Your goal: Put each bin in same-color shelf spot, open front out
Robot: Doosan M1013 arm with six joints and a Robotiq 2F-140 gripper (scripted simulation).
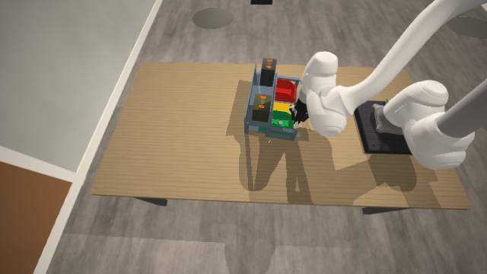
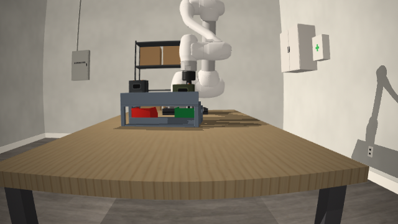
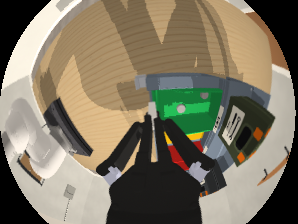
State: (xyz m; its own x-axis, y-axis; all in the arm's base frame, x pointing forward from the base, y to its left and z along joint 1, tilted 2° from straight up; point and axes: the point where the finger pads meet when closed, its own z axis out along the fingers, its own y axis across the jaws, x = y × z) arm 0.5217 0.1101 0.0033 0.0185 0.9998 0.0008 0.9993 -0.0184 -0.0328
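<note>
My hand is 90 mm short of the green bin and 20 mm above it. Round my hand: red bin 230 mm to the right, 90 mm ahead, 20 mm below.
</note>
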